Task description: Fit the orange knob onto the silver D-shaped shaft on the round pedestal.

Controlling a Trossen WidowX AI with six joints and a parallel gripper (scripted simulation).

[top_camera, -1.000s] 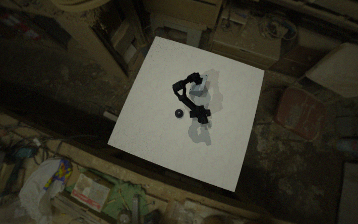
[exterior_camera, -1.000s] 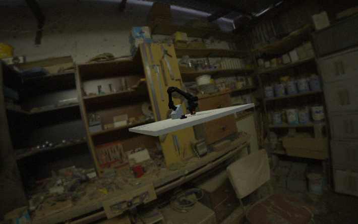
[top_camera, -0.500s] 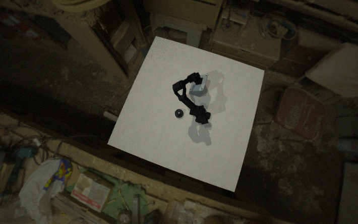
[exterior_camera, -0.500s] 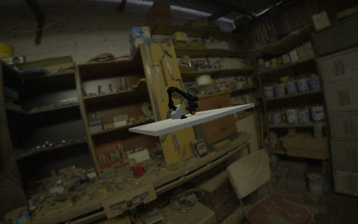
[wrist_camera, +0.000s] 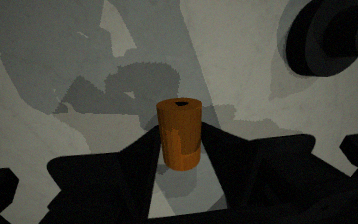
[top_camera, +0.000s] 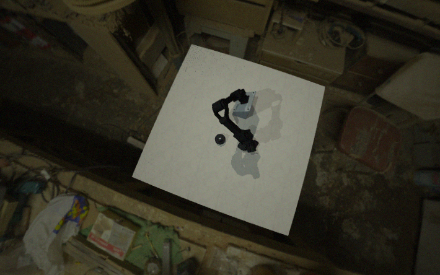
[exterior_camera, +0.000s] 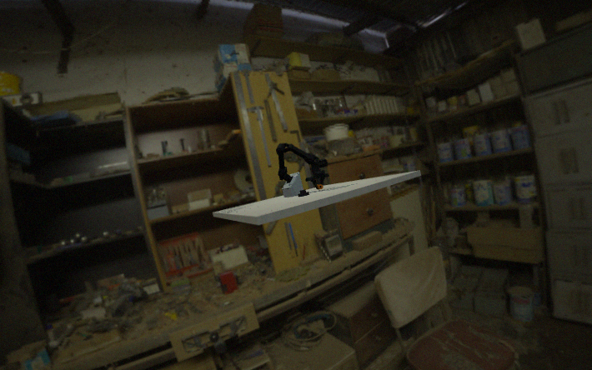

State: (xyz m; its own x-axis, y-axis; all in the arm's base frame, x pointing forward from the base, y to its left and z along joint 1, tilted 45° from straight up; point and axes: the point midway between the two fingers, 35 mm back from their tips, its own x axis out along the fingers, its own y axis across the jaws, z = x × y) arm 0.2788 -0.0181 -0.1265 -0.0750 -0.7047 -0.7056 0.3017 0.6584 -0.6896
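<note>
Right now my gripper tip is 10 mm below the orange knob and 10 mm past it. The rest, counted from my gripper tip: round dark pedestal (190 mm to the right, 30 mm ahead, 10 mm above).
</note>
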